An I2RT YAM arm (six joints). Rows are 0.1 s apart.
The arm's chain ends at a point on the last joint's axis. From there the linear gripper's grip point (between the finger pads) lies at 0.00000 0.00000 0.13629 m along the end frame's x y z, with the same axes.
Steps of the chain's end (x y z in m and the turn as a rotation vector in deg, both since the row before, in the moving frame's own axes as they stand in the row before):
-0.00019, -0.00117, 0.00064, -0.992, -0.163, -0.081
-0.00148, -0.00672, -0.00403, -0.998, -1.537, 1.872
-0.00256, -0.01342, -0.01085, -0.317, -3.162, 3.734
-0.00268, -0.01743, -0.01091, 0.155, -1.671, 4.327
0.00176, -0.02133, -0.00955, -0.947, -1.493, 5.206
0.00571, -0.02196, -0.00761, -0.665, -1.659, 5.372
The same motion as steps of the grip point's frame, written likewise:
-0.00058, 0.00119, 0.00062, -0.992, -0.163, -0.081
-0.00517, -0.00441, -0.00410, -0.998, -1.537, 1.872
-0.01010, -0.01291, -0.01106, -0.317, -3.162, 3.734
-0.00664, -0.01795, -0.01097, 0.155, -1.671, 4.327
-0.00189, -0.01924, -0.00961, -0.947, -1.493, 5.206
0.00170, -0.02057, -0.00768, -0.665, -1.659, 5.372

